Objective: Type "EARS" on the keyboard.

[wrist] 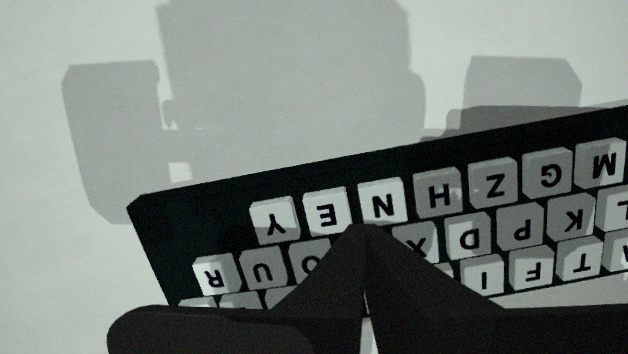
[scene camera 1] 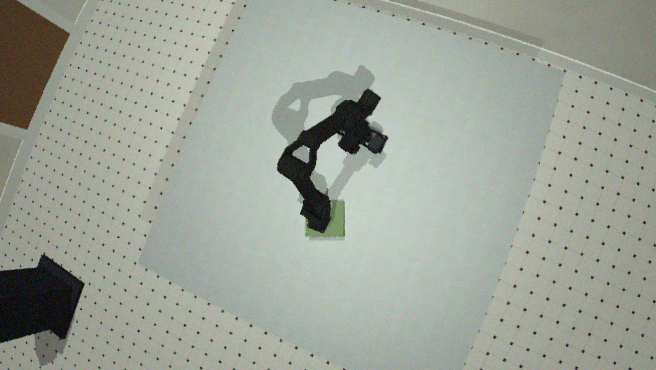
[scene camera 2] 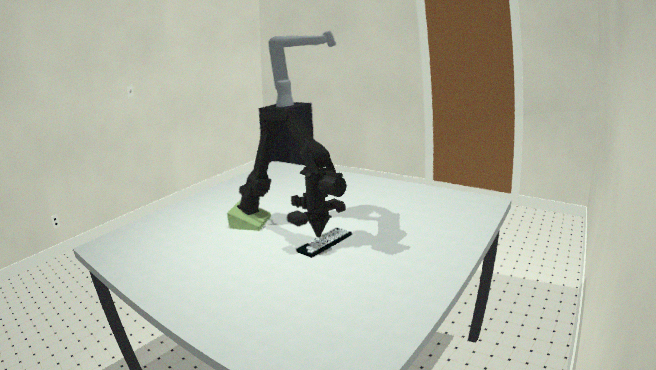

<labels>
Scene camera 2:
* gripper: 318, 237
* black keyboard: 303, 250
</labels>
